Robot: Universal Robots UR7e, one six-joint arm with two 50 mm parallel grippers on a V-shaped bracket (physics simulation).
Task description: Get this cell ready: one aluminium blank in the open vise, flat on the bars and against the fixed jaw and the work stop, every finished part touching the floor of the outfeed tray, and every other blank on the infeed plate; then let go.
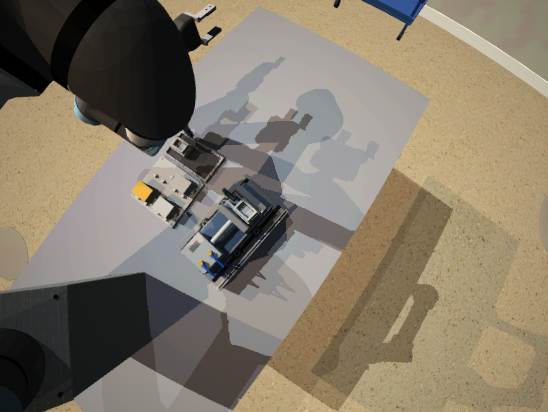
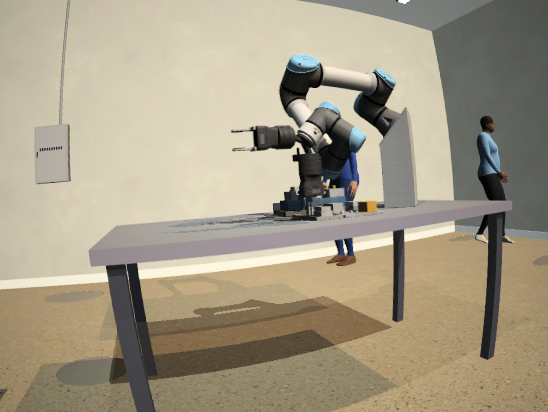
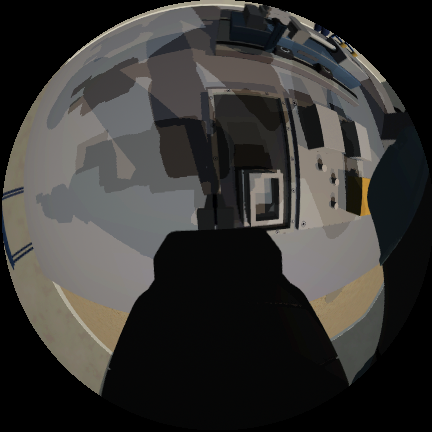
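Seen in the pictures: end effector, tool point: [image 1: 188, 132] [image 2: 309, 209] [image 3: 214, 207]; arm's base, origin of the base link: [image 2: 396, 128].
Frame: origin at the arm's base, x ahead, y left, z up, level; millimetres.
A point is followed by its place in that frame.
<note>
My gripper [image 2: 310, 212] [image 3: 215, 215] @(x 613, y 78, z -322 mm) points down beside the outfeed tray's rim; its fingers are together, with no part visible between them. The bracket's other gripper [image 1: 212, 21] [image 2: 233, 140] points sideways, open and empty. A light finished part [image 1: 181, 146] @(x 562, y 81, z -331 mm) [image 3: 266, 198] @(x 558, y 85, z -331 mm) with a rectangular pocket lies in a corner of the dark-floored outfeed tray [image 1: 215, 170] @(x 536, y -56, z -352 mm) [image 3: 291, 170] @(x 512, y 62, z -345 mm); its underside is hidden. Two light blanks [image 1: 164, 207] @(x 359, y 21, z -313 mm) [image 3: 332, 130] @(x 447, y 17, z -314 mm) and an orange block [image 1: 142, 191] @(x 374, y 115, z -314 mm) [image 3: 365, 196] @(x 382, y 116, z -314 mm) stand on the infeed plate [image 3: 312, 205] @(x 483, y 115, z -349 mm). A light pocketed piece [image 1: 245, 210] @(x 445, y -223, z -257 mm) shows at the vise; its seating is unclear.
The dark vise assembly [image 1: 252, 192] @(x 506, y -211, z -297 mm) [image 3: 250, 30] @(x 499, y -168, z -303 mm) stands beside the tray and plate, with a light cylinder and yellow-tipped blue hoses [image 1: 215, 260] @(x 295, y -208, z -247 mm) at one end. Short pins [image 3: 334, 179] @(x 435, y 85, z -343 mm) rise from the plate. The arm's grey mount [image 1: 105, 320] @(x 66, y -42, z -184 mm) [image 2: 400, 165] @(x 103, y 82, z -179 mm) stands on the table [image 2: 165, 237] @(x 1095, y 58, z -358 mm).
</note>
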